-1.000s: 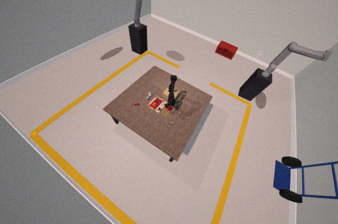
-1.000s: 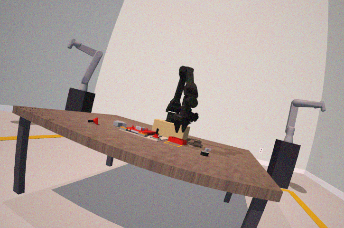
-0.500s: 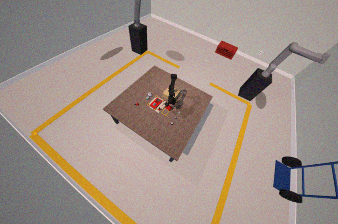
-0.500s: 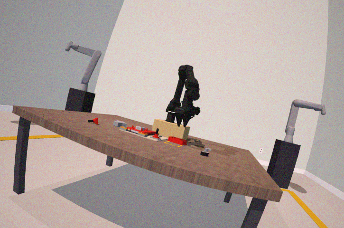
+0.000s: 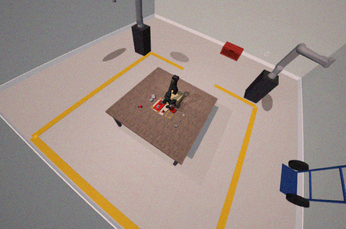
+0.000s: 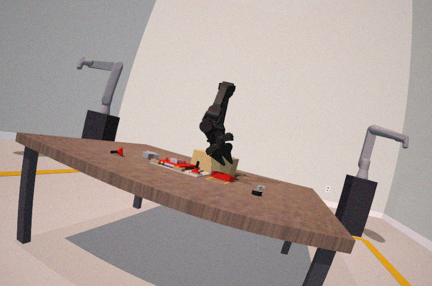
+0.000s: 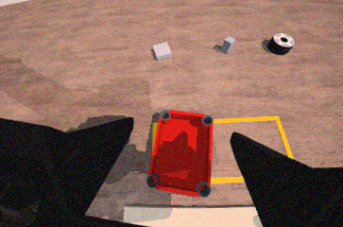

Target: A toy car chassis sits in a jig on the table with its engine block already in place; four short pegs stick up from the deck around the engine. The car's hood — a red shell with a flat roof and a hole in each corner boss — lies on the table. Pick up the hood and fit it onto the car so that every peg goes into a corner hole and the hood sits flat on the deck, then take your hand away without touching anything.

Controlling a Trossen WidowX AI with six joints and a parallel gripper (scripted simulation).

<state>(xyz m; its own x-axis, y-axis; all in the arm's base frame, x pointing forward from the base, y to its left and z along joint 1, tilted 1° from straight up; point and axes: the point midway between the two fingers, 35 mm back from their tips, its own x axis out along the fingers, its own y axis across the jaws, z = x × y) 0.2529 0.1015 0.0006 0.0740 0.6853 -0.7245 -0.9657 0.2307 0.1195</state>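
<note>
Right now my gripper tip is 10 mm to the left of the red hood and 60 mm above it. Round my gripper tip: black wheel 210 mm ahead, 160 mm to the left, 60 mm below; grey engine block 80 mm ahead, 220 mm to the right, 50 mm below.
</note>
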